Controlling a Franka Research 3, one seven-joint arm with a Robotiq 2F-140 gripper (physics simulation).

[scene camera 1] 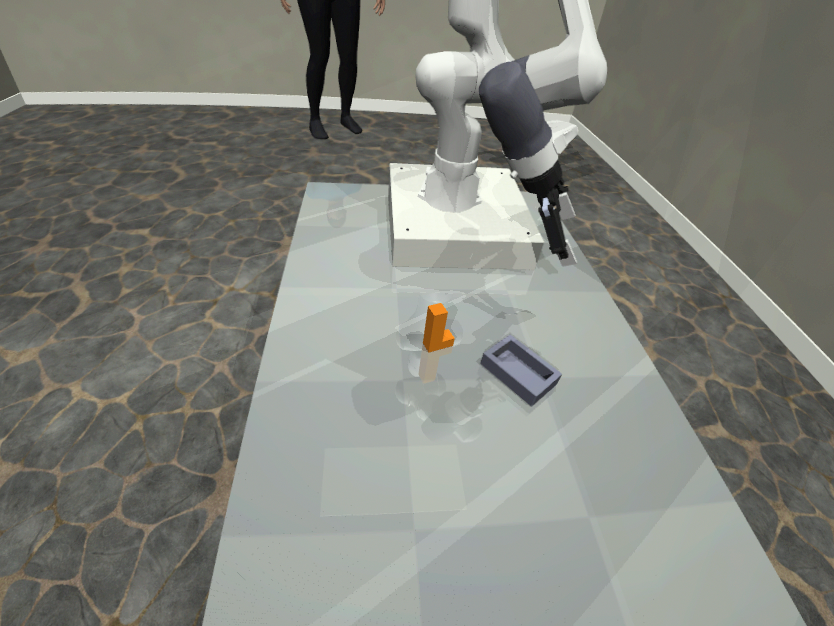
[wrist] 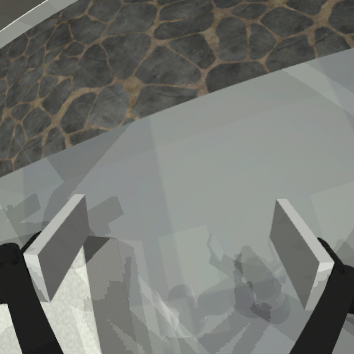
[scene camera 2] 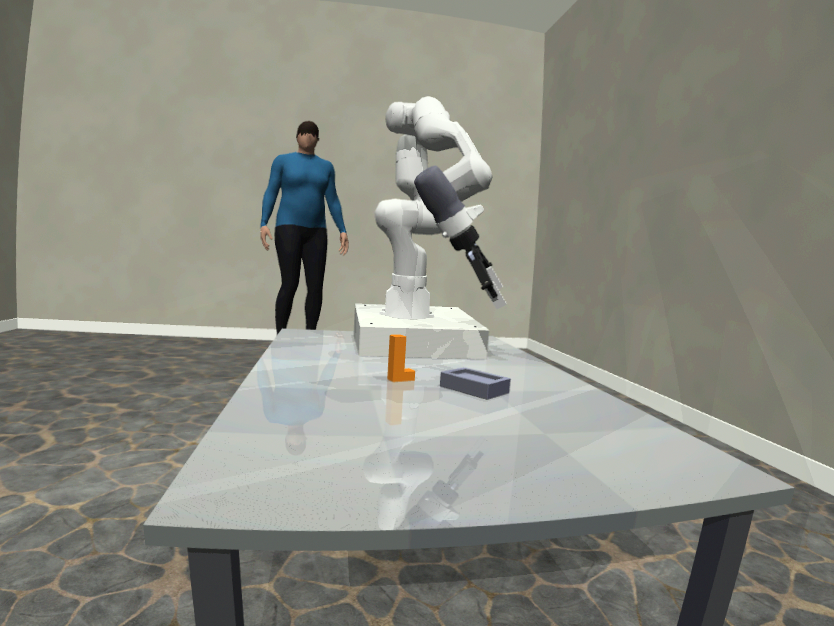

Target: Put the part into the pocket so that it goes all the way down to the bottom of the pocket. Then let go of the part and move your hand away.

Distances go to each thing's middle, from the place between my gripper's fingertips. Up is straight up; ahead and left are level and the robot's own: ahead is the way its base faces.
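Grey pocket block (scene camera 1: 529, 376): 90 mm to the right of my hand, 220 mm ahead of it, 190 mm below it. Orange L-shaped block (scene camera 1: 436, 337): 150 mm ahead of my hand, 260 mm to the right of it, 150 mm below it.
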